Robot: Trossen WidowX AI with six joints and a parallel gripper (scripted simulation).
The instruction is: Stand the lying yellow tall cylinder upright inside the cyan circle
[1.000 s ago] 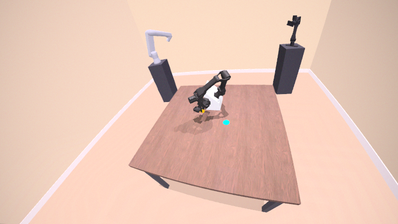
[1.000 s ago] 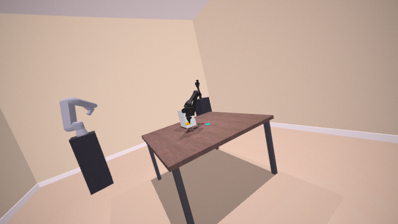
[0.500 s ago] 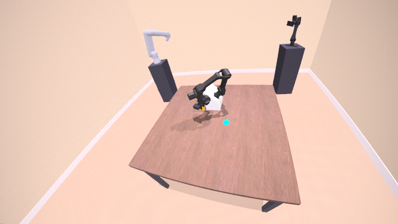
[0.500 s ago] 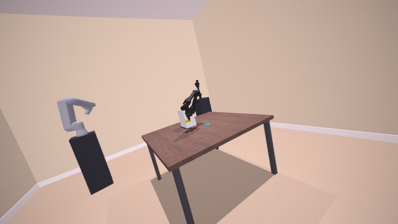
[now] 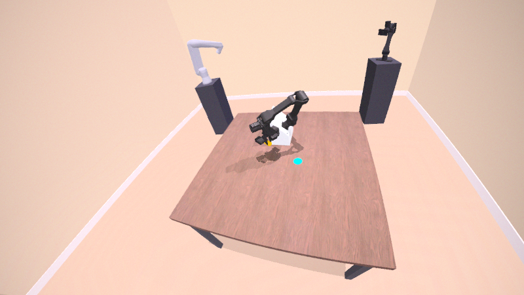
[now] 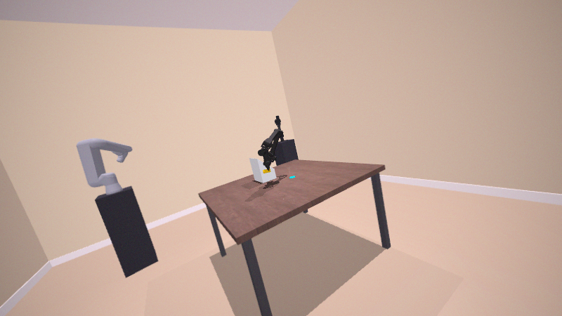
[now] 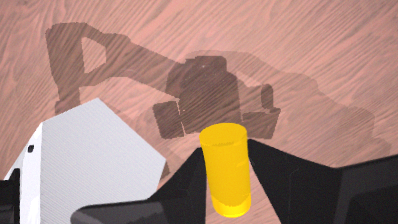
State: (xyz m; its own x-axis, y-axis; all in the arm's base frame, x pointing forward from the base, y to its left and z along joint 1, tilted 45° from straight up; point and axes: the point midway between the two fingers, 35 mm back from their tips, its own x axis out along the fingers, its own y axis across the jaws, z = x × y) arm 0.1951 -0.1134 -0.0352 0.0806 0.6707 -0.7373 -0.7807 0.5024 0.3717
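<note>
The cyan circle lies 6 cm ahead of my gripper tip, 20 cm to the left of it and 13 cm below it. Also, from my gripper tip: yellow tall cylinder 1 cm behind, 2 cm to the right.
</note>
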